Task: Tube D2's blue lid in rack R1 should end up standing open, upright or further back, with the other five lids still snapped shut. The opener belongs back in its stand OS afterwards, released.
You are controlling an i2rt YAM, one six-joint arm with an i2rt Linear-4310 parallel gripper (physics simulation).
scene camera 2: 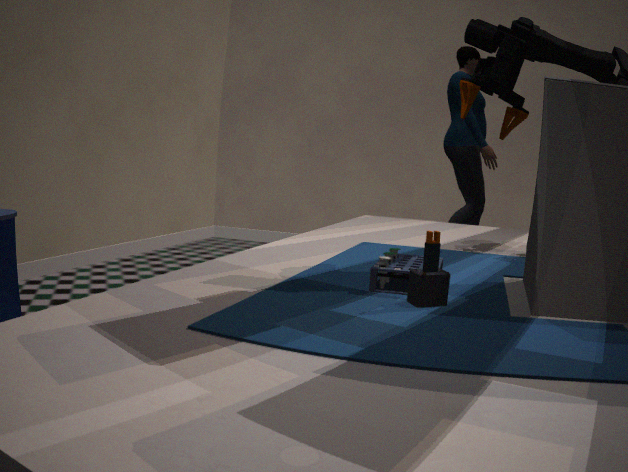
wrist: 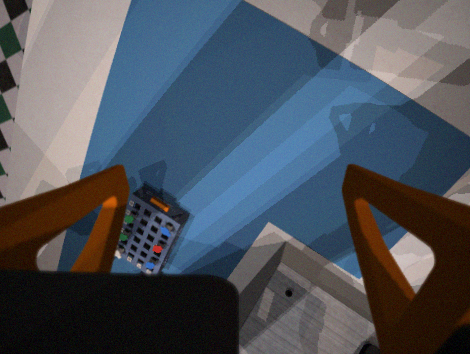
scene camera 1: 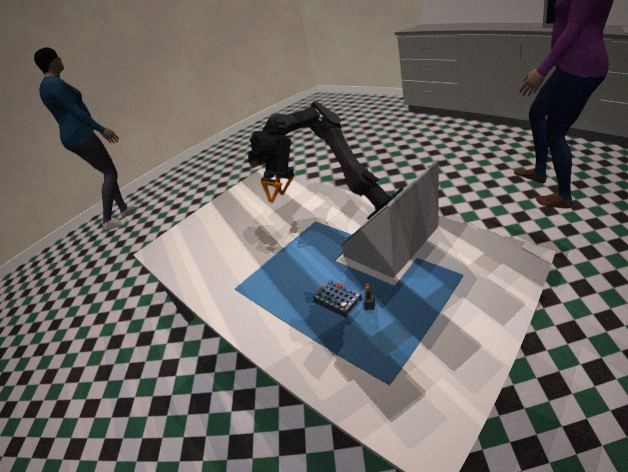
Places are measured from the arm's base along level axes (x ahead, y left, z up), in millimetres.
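Pixels of known places: gripper, fingertip midpoint: [scene camera 2: 482,129] [wrist: 235,176] [scene camera 1: 276,198]; arm's base, origin of the base link: [scene camera 1: 385,205].
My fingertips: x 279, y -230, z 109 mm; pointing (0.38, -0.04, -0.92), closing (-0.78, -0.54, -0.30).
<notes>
For each thing: its top centre in the pictures, then the offset to it from my fingertips. Level surfaces: height alone.
- Rack R1, middle of its top: [scene camera 2: 411,253] [wrist: 139,241] [scene camera 1: 335,291] dx +60, dy +296, dz -209 mm
- red lid, middle of its top: [wrist: 156,249] dx +32, dy +286, dz -209 mm
- white lid, middle of its top: [wrist: 116,253] dx +81, dy +352, dz -209 mm
- opener, middle of its top: [scene camera 2: 433,231] [scene camera 1: 367,286] dx +11, dy +390, dz -166 mm
- blue mat, its level: dz -251 mm
- white table, its level: dz -254 mm
Rack R1 [scene camera 1: 329,306] [scene camera 2: 373,279] [wrist: 149,225] stands on the blue mat. In the wrist view it holds two blue lids [wrist: 165,231] [wrist: 150,266], a red lid [wrist: 157,248], two green lids [wrist: 129,219] [wrist: 123,237] and a white lid [wrist: 118,254]. The lids are too small to tell whether each is shut, or which is D2's. The opener [scene camera 1: 367,288] [scene camera 2: 432,255], orange-tipped, stands upright in its dark stand OS [scene camera 1: 369,303] [scene camera 2: 428,289] beside the rack; neither shows in the wrist view. My gripper [scene camera 1: 277,196] [scene camera 2: 482,128] [wrist: 235,176] is wide open and empty, high above the table, away from both.
A tall grey panel [scene camera 1: 395,228] [scene camera 2: 573,203] stands on a pale base near the arm's foot, beside the blue mat [scene camera 1: 274,284] [scene camera 2: 284,334] [wrist: 240,75]. The white table [scene camera 1: 192,253] [scene camera 2: 152,406] lies around it. Two people [scene camera 1: 71,111] [scene camera 1: 573,60] stand beyond the table.
</notes>
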